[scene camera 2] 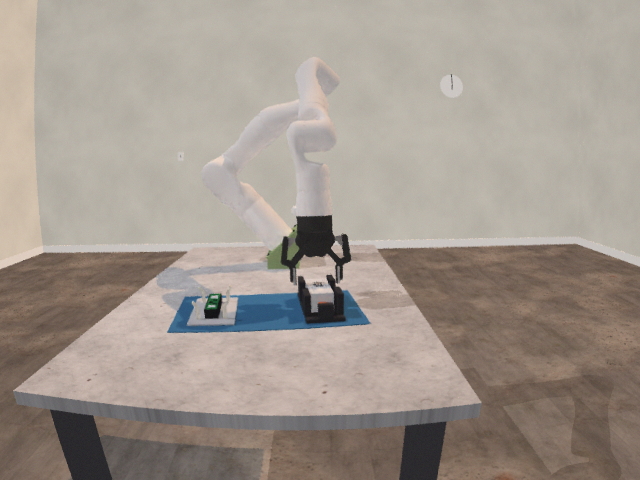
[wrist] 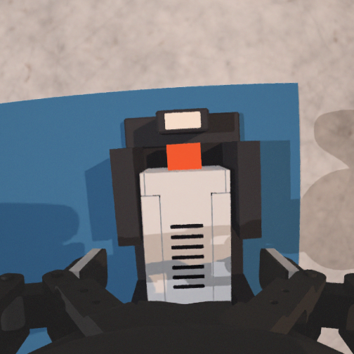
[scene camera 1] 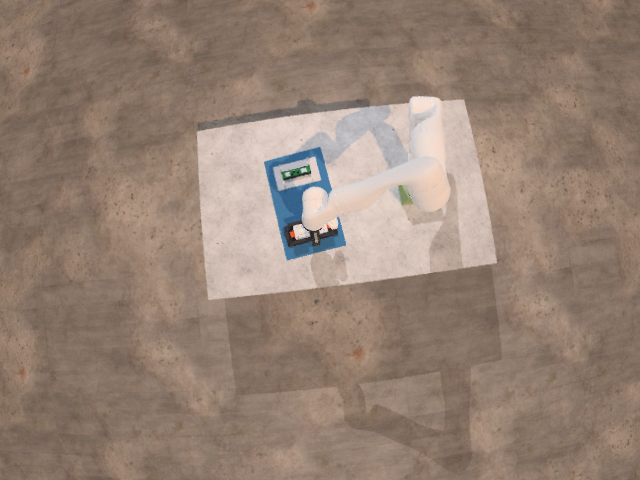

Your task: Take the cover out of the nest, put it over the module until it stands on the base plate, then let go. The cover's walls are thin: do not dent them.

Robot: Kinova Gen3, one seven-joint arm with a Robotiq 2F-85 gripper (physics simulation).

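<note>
The white cover (scene camera 1: 299,231) (scene camera 2: 321,295) (wrist: 185,210) sits upright in the black nest (scene camera 2: 338,305) (wrist: 249,190), between its side walls. Slots run along its top, and an orange patch shows at one end. My gripper (scene camera 2: 316,280) (wrist: 182,265) is wide open and empty. In scene camera 2 its fingertips are near the height of the nest wall tops, one out to each side of the cover. The wrist view shows a gap on both sides. The green and black module (scene camera 1: 296,172) (scene camera 2: 212,303) stands on the white base plate (scene camera 1: 315,174) (scene camera 2: 206,322).
Thin pale posts (scene camera 2: 227,302) rise from the base plate around the module. Nest and base plate share a blue mat (scene camera 1: 289,198) (scene camera 2: 268,312) (wrist: 40,155) on the pale table (scene camera 1: 232,206) (scene camera 2: 232,366). The arm's green mount (scene camera 1: 405,195) (scene camera 2: 281,258) is further back.
</note>
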